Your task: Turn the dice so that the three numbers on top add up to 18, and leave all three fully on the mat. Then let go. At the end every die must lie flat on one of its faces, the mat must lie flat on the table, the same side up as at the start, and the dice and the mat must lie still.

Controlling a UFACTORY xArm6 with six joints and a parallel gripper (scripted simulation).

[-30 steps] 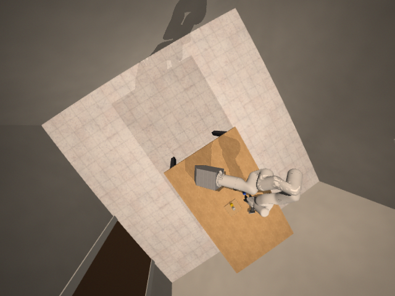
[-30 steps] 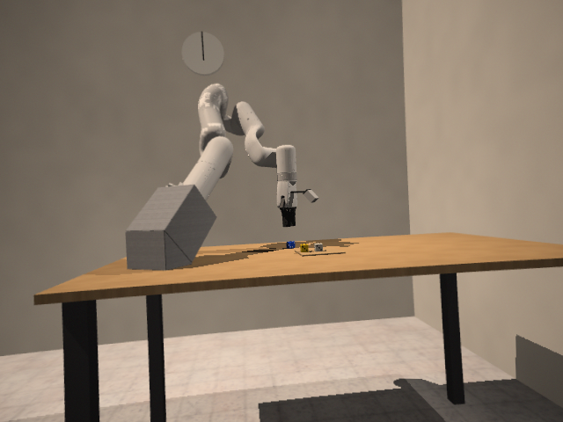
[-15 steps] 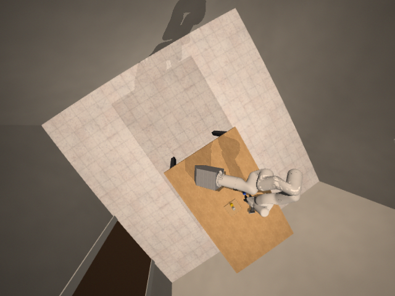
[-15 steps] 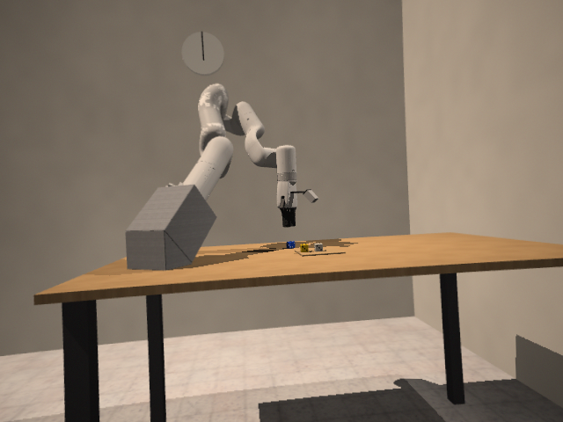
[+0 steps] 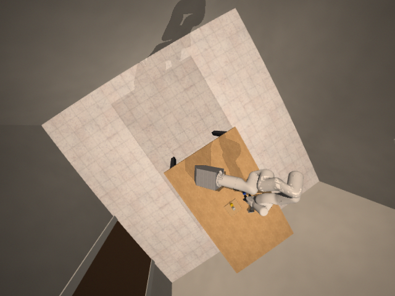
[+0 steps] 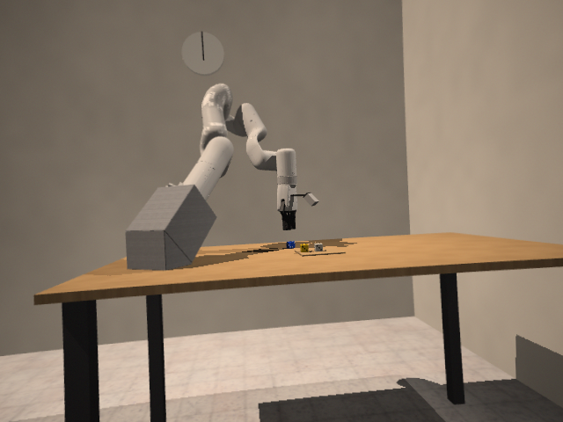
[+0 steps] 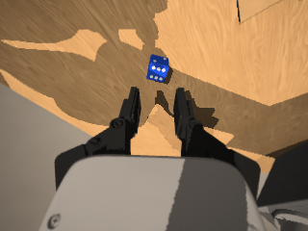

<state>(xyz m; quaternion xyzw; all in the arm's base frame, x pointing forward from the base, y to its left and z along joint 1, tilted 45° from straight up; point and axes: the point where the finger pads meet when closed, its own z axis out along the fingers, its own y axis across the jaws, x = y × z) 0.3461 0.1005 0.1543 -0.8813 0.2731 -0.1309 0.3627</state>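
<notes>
Right now the blue die is 8 cm below my hand. From my hand the other things lie so: white die: 16 cm to the right, 9 cm ahead, 7 cm below; yellow die: 17 cm to the right, 7 cm below, 4 cm ahead; tan mat: 16 cm to the right, 9 cm below, 9 cm ahead.
</notes>
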